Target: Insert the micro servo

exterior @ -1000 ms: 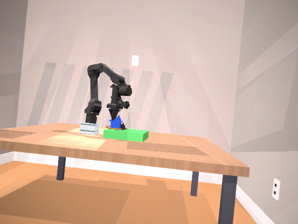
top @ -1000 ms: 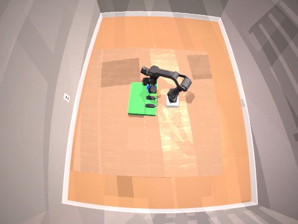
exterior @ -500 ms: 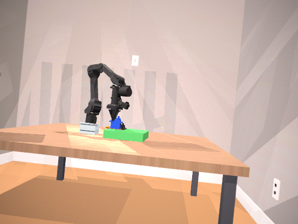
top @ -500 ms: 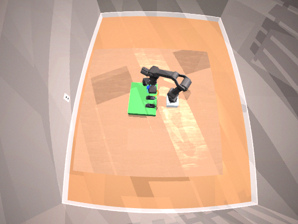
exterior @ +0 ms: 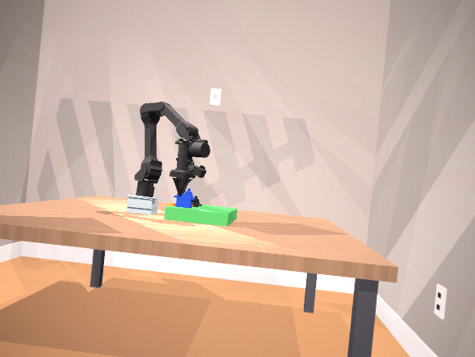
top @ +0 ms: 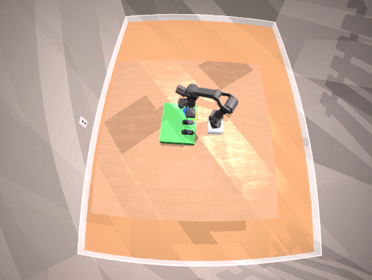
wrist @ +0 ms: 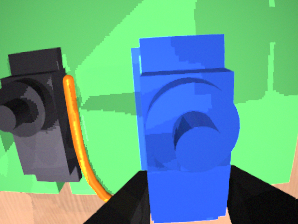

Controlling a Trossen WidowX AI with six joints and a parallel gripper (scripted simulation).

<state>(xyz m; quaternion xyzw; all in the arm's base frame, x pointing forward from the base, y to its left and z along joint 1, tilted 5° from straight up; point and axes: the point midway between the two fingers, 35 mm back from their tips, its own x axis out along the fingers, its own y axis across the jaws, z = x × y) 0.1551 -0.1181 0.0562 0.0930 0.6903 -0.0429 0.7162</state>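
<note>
My gripper tip is 140 mm short of the green deck, 50 mm to the right of it and 70 mm above it.
</note>
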